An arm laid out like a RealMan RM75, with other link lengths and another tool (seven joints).
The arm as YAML. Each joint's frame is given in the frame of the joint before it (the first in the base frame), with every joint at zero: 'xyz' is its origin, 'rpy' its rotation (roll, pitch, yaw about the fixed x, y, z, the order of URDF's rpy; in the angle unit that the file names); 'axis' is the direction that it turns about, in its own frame. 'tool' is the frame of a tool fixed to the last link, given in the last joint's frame.
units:
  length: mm
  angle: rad
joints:
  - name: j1
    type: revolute
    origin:
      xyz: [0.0, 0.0, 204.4]
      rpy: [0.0, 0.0, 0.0]
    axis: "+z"
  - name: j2
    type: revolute
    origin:
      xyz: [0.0, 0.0, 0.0]
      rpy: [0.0, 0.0, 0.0]
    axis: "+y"
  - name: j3
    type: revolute
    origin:
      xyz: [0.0, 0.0, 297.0]
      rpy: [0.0, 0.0, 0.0]
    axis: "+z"
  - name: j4
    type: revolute
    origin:
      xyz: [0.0, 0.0, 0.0]
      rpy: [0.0, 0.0, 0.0]
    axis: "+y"
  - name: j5
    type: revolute
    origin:
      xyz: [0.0, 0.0, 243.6]
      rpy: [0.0, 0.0, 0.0]
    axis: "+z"
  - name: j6
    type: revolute
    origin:
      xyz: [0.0, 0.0, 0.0]
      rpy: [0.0, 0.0, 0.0]
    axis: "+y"
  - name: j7
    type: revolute
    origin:
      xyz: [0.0, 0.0, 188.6]
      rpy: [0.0, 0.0, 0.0]
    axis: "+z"
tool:
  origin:
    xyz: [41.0, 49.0, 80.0]
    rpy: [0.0, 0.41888, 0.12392]
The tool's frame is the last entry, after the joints.
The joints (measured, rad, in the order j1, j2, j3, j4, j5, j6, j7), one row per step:
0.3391, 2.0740, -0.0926, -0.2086, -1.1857, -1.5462, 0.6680
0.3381, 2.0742, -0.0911, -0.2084, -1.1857, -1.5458, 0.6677
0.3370, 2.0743, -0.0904, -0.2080, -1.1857, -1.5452, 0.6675
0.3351, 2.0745, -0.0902, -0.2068, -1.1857, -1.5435, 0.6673
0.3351, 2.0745, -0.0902, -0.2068, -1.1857, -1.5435, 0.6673
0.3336, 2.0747, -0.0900, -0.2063, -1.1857, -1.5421, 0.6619
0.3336, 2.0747, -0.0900, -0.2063, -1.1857, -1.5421, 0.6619
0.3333, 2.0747, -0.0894, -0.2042, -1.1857, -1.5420, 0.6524
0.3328, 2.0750, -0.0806, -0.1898, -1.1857, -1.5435, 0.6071
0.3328, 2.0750, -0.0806, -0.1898, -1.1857, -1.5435, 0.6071
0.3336, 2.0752, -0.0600, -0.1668, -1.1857, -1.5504, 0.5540
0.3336, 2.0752, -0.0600, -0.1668, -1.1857, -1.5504, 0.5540
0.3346, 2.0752, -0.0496, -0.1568, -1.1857, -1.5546, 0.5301
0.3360, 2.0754, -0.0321, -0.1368, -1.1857, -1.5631, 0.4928
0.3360, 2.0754, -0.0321, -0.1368, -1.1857, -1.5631, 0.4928
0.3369, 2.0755, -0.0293, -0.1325, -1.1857, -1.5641, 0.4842
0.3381, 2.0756, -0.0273, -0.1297, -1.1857, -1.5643, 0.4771
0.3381, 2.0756, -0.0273, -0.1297, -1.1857, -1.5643, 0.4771
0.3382, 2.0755, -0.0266, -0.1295, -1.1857, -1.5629, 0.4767
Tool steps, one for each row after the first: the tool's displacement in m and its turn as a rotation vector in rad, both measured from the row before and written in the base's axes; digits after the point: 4 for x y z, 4 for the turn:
0.0007, -0.0004, 0.0002, 0.0010, 0.0006, -0.0022
0.0007, -0.0004, 0.0000, 0.0002, 0.0006, -0.0021
0.0012, -0.0006, -0.0005, -0.0009, 0.0015, -0.0037
0.0000, 0.0000, 0.0000, 0.0000, 0.0000, 0.0000
0.0013, -0.0004, -0.0004, 0.0006, -0.0041, -0.0044
0.0000, 0.0000, 0.0000, 0.0000, 0.0000, 0.0000
0.0007, 0.0000, -0.0006, 0.0018, -0.0067, -0.0035
0.0034, -0.0001, -0.0023, 0.0123, -0.0265, -0.0171
0.0000, 0.0000, 0.0000, 0.0000, 0.0000, 0.0000
0.0034, -0.0004, -0.0011, 0.0224, -0.0234, -0.0198
0.0000, 0.0000, 0.0000, 0.0000, 0.0000, 0.0000
0.0011, 0.0000, 0.0000, 0.0115, -0.0108, -0.0080
0.0013, -0.0003, -0.0006, 0.0182, -0.0125, -0.0120
0.0000, 0.0000, 0.0000, 0.0000, 0.0000, 0.0000
0.0001, 0.0003, -0.0005, 0.0029, -0.0033, -0.0025
0.0000, 0.0005, -0.0003, 0.0021, -0.0033, -0.0020
0.0000, 0.0000, 0.0000, 0.0000, 0.0000, 0.0000
0.0004, 0.0001, 0.0000, 0.0000, 0.0002, -0.0016

